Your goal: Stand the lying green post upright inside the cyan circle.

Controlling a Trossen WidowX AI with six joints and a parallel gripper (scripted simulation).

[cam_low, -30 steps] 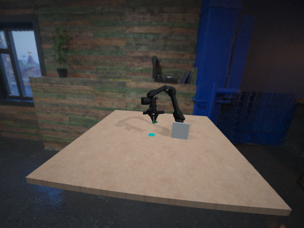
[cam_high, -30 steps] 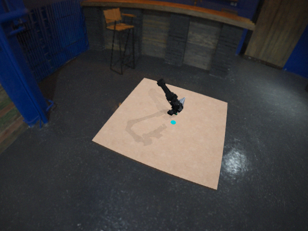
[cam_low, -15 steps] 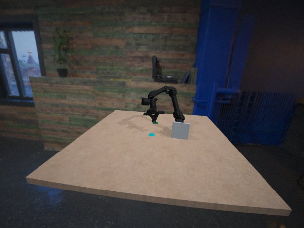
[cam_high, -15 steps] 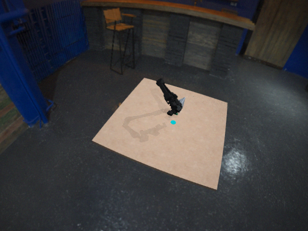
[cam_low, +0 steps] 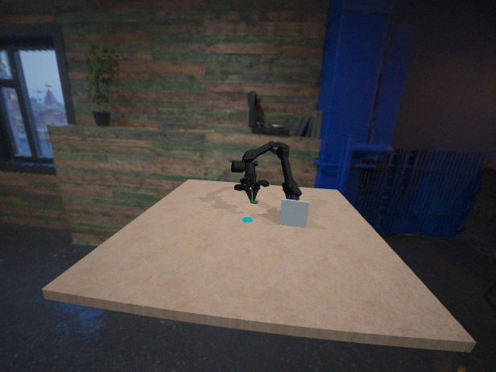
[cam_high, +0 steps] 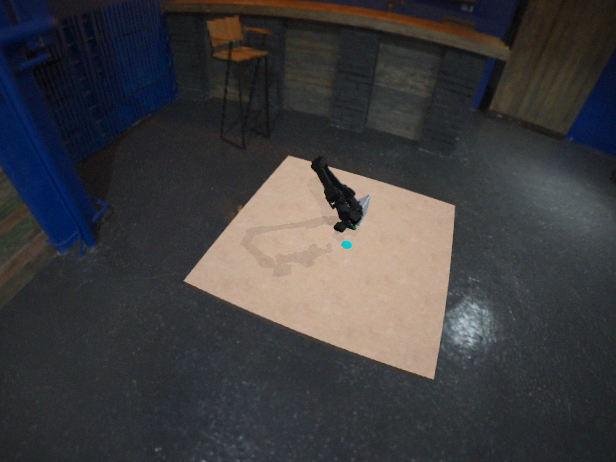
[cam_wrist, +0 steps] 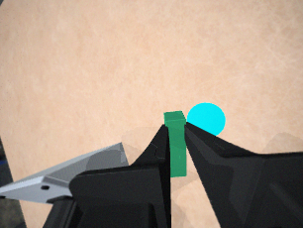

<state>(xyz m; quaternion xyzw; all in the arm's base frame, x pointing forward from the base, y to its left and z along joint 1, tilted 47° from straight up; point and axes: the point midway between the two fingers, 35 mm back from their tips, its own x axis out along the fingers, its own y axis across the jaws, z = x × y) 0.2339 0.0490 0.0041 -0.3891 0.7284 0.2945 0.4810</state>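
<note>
Now: gripper tip 120 mm above the cyan circle, 20 mm to the left of it and 20 mm short of it. Also, from my gripper tip: green post (20 mm to the right, 10 mm below, 10 mm behind).
</note>
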